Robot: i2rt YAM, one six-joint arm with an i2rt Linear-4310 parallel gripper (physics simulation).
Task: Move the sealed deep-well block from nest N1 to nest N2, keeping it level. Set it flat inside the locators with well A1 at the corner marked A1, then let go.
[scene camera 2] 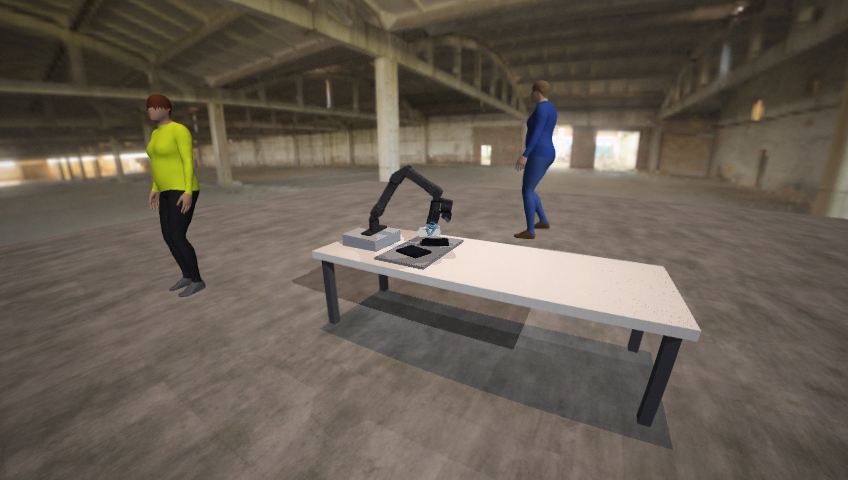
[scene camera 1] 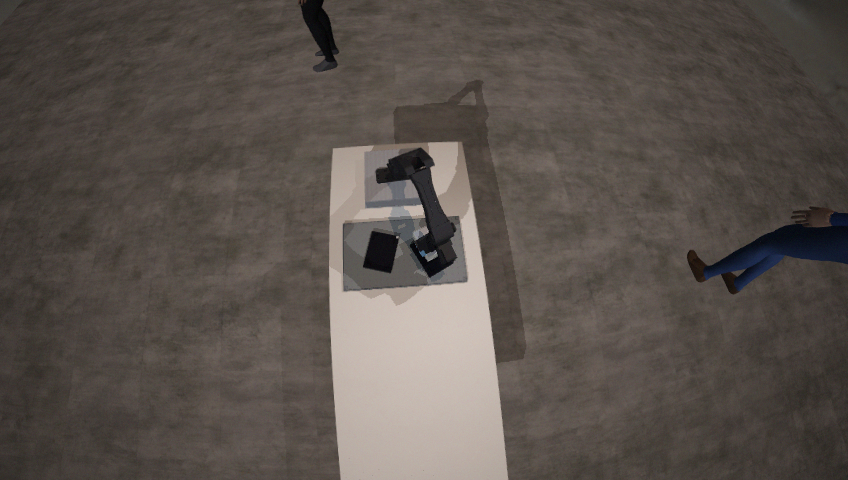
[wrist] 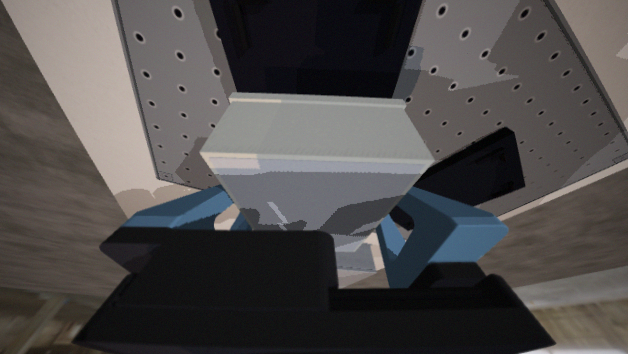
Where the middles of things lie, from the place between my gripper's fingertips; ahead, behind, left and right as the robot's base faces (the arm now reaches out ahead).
I see my gripper 2 cm below the pale grey block [wrist: 338,164]. Round my hand: grey perforated plate [scene camera 1: 407,270]: 11 cm to the right, 6 cm below.
